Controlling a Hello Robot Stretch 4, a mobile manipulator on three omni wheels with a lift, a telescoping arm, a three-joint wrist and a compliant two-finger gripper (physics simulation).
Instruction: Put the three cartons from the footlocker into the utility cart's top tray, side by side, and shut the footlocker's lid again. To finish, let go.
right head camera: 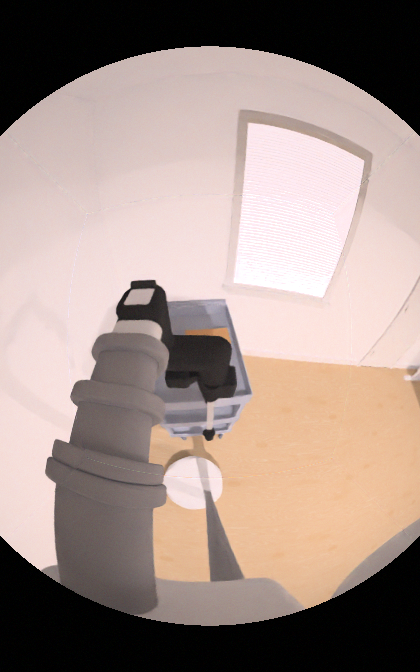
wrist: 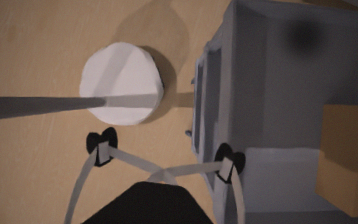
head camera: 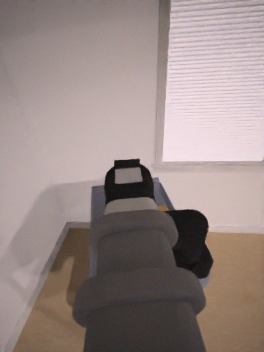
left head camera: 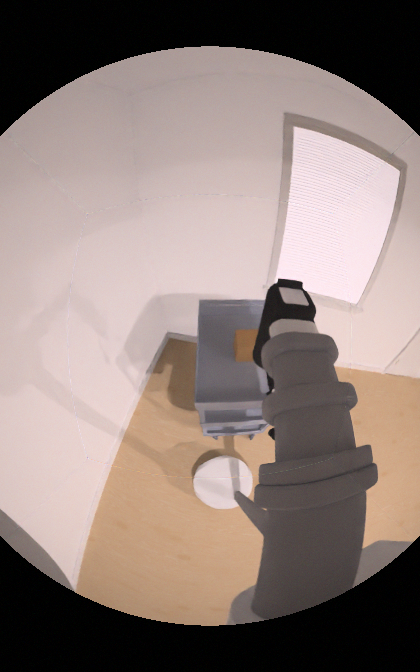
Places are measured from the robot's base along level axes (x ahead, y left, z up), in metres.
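Pixels of known places: gripper, between the fingertips: (wrist: 166,148); robot's base, origin of its link: (wrist: 127,86).
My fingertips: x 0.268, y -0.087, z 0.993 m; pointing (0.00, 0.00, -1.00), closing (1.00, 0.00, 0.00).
Observation:
For each thing: its top centre in the pictures, then the offset to it from my fingertips. "pt": a spot on its surface instead.
- orange-brown carton, centre of its top: (head camera: 149,215) 0.409 m ahead, 0.003 m right, 0.108 m down
- blind-covered window, a spot on its surface: (head camera: 215,80) pt 0.976 m ahead, 0.495 m right, 0.398 m up
The blue-grey utility cart (head camera: 94,225) (left head camera: 230,406) (right head camera: 235,401) (wrist: 227,75) stands by the wall corner. One orange-brown carton (head camera: 162,207) (left head camera: 244,346) (right head camera: 215,332) (wrist: 337,150) sits in its top tray, partly hidden by my arm or wrist in the head views and cut off at the right edge of the wrist view. My gripper (right head camera: 209,434) (wrist: 166,148) is open and empty, pointing down at the cart's near end; in the wrist view one fingertip overlaps the tray's end and the other shows over floor. The footlocker and the other two cartons do not show.
A round white disc-like object (left head camera: 215,485) (right head camera: 182,485) (wrist: 120,65) is on the floor just before the cart's near end. Walls stand close behind and left of the cart, with a blind-covered window (head camera: 215,80) (left head camera: 340,215) (right head camera: 300,210) at the right.

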